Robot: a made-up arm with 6 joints.
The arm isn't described. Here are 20 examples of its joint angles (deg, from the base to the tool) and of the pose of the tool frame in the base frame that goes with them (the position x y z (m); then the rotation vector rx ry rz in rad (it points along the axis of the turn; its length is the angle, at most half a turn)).
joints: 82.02 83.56 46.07 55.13 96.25 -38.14
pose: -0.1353 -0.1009 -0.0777 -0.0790 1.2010 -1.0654
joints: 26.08 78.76 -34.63 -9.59 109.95 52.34
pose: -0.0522 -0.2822 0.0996 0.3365 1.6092 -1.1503
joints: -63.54 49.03 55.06 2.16 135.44 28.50
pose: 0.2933 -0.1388 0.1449 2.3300 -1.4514 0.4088
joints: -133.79 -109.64 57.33 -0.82 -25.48 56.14
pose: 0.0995 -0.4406 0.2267 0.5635 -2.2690 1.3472
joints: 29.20 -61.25 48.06 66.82 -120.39 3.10
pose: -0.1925 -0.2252 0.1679 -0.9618 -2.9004 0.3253
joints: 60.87 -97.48 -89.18 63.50 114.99 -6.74
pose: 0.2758 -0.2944 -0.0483 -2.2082 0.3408 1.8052
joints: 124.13 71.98 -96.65 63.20 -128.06 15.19
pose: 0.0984 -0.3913 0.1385 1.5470 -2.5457 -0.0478
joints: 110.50 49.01 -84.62 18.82 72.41 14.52
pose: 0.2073 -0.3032 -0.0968 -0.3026 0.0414 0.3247
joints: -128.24 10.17 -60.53 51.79 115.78 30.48
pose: 0.0172 -0.2831 0.1514 -0.8264 -2.5260 -0.2653
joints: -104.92 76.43 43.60 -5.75 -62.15 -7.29
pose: -0.0139 -0.0867 -0.2564 0.0983 0.6353 2.3361
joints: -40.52 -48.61 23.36 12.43 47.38 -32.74
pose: 0.0029 -0.4806 0.3131 -2.2055 1.5054 0.1299
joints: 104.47 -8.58 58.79 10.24 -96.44 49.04
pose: 0.0404 0.0001 -0.0150 -2.5813 -1.0560 -1.3767
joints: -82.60 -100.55 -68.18 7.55 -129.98 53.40
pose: 0.2039 -0.1973 0.1453 1.8192 -0.4874 1.8785
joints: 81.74 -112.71 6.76 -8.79 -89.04 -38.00
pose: -0.0376 -0.4344 -0.2507 -0.3584 0.7165 -0.6430
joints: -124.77 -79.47 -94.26 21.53 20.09 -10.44
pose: -0.0166 -0.3545 -0.1755 0.0555 -0.0438 -2.3571
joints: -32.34 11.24 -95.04 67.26 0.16 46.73
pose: -0.0031 -0.3939 0.0777 0.1627 -1.7344 -0.9776
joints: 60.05 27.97 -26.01 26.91 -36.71 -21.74
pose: -0.2695 -0.1778 0.1155 0.4126 2.3545 0.4280
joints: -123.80 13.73 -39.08 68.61 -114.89 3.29
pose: 0.1367 -0.3543 -0.1452 -0.3398 1.0396 0.0859
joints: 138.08 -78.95 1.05 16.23 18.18 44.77
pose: 0.0924 -0.4830 -0.1085 0.4767 -0.8198 -1.0035
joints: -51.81 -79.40 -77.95 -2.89 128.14 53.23
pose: 0.1194 -0.1818 -0.0367 -0.5243 0.9859 2.1761
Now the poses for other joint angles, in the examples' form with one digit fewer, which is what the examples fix.
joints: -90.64 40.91 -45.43 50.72 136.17 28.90
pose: -0.008 -0.294 0.073 0.161 2.619 -0.199
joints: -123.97 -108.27 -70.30 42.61 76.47 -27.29
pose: -0.130 -0.245 -0.089 0.962 -0.332 2.878
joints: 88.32 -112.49 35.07 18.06 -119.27 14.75
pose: -0.045 -0.328 -0.194 0.767 1.313 -0.194
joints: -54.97 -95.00 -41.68 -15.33 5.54 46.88
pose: 0.205 -0.453 0.127 -1.634 1.753 -0.187
